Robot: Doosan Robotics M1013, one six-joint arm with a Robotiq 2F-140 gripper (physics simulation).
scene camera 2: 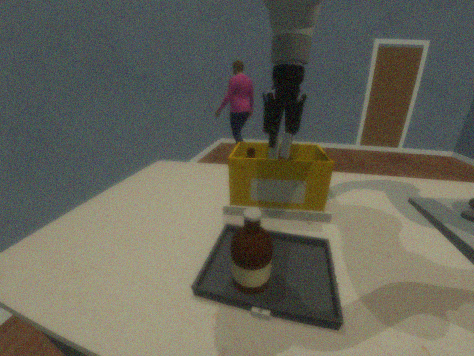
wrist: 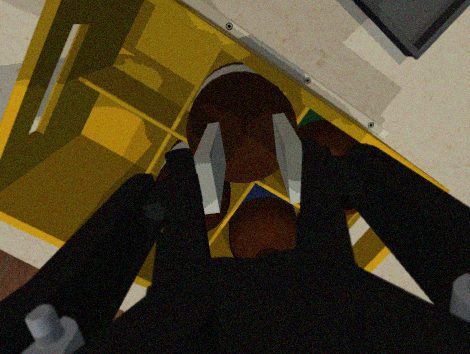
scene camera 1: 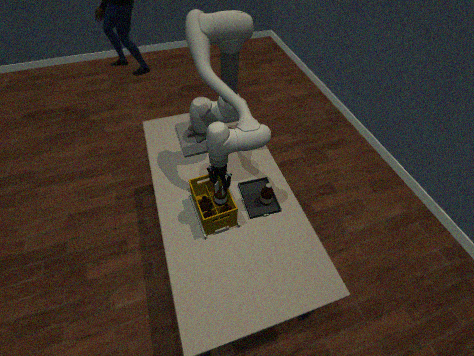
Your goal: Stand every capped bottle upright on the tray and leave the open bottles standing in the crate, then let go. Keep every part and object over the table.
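Places are measured from the arm's base along level axes (x ahead, y left, z up), in metres.
Pixels of known places: gripper, between the fingertips: [scene camera 2: 278, 158] [wrist: 248, 140] [scene camera 1: 220, 192]; arm's base, origin of its link: [scene camera 1: 203, 130].
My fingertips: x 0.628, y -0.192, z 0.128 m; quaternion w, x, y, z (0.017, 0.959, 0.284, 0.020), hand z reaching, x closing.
Ahead of a thing's pixels: the offset from my fingertips to its top centre.
A brown bottle with a white cap @(0.004 m down, 0.085 m ahead, 0.260 m left) [scene camera 1: 266, 196] [scene camera 2: 251, 250] stands upright on the dark tray [scene camera 1: 251, 191] [scene camera 2: 305, 270] [wrist: 430, 20]. The yellow crate @(0.011 m up, 0.008 m back, 0.046 m right) [scene camera 1: 225, 222] [scene camera 2: 240, 185] [wrist: 25, 92] holds several brown bottles. One with a pale label @(0.001 m down, 0.006 m back, 0.003 m left) [scene camera 1: 220, 199] [wrist: 242, 95] sits higher than its neighbours; its neck and any cap do not show. Another crate bottle @(0.001 m down, 0.073 m ahead, 0.104 m right) [wrist: 262, 225] is below it in the wrist view, partly hidden by the gripper. My gripper [scene camera 1: 221, 186] [scene camera 2: 279, 154] [wrist: 248, 140] points down over the crate, partly open and empty, its fingertips above the labelled bottle.
Another crate bottle @(0.001 m down, 0.087 m ahead, 0.011 m right) [wrist: 325, 135] is partly behind the right finger. The crate's dividers and high walls surround the bottles. The arm's base plate [scene camera 1: 192, 147] is at the table's far end. A person [scene camera 1: 120, 30] [scene camera 2: 240, 95] is on the floor beyond the table.
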